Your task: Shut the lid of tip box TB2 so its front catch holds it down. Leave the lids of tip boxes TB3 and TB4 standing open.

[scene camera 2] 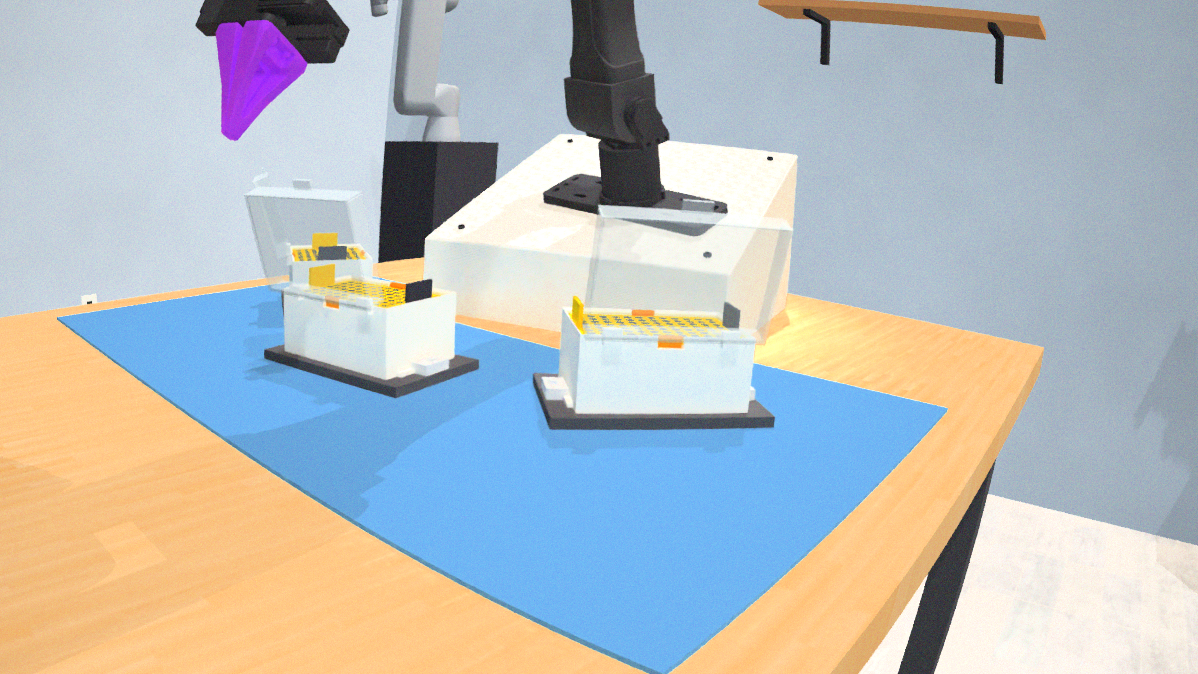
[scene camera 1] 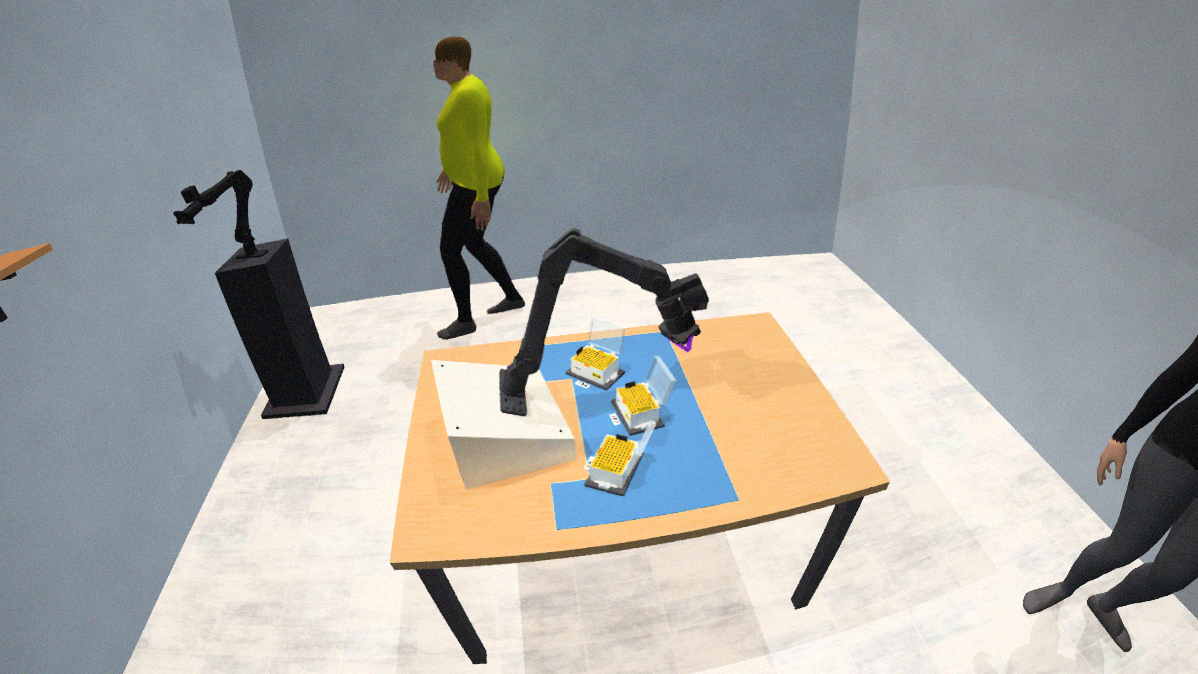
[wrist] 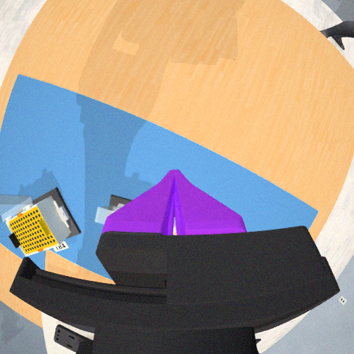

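Pixels of known places: gripper, fingertip midpoint: (scene camera 2: 229, 137) (scene camera 1: 688, 350); arm's base, origin of the base link: (scene camera 2: 633, 206) (scene camera 1: 511, 392).
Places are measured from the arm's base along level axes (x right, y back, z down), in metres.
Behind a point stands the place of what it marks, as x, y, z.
Observation:
Three white tip boxes with yellow racks stand on dark plates. The back one, labelled TB4 (scene camera 1: 594, 368) {-0.149, -0.243, 0.061} (scene camera 2: 661, 377) {-0.226, -0.282, 0.084} (wrist: 32, 230), has its clear lid (scene camera 1: 607, 333) {-0.253, -0.301, 0.010} (scene camera 2: 670, 259) {-0.247, -0.316, 0.001} standing open. The middle box (scene camera 1: 638, 405) (scene camera 2: 335, 331) {0.002, -0.382, 0.083} and front box (scene camera 1: 614, 461) (scene camera 2: 303, 254) have labels too small to read, so I cannot tell TB2 from TB3. The middle lid (scene camera 1: 661, 378) {-0.003, -0.413, 0.013} and front lid (scene camera 1: 648, 437) {0.256, -0.319, -0.024} stand open. My gripper (scene camera 1: 686, 347) {-0.006, -0.489, -0.068} (scene camera 2: 231, 136) {-0.006, -0.489, -0.068} (wrist: 174, 177) is shut and empty, above and outward of the middle box; its fingers hide most of that box in the wrist view.
A blue mat (scene camera 1: 703, 469) {0.264, -0.468, 0.118} (scene camera 2: 586, 502) {-0.271, -0.416, 0.118} (wrist: 40, 115) lies under the boxes on the wooden table (scene camera 1: 804, 419) {0.148, -0.820, 0.121}. My arm stands on a slanted white block (scene camera 1: 469, 402) {0.080, 0.106, -0.047} (scene camera 2: 519, 276) {0.044, -0.125, 0.072}. One person (scene camera 1: 469, 134) is behind the table, another (scene camera 1: 1160, 494) at its right.

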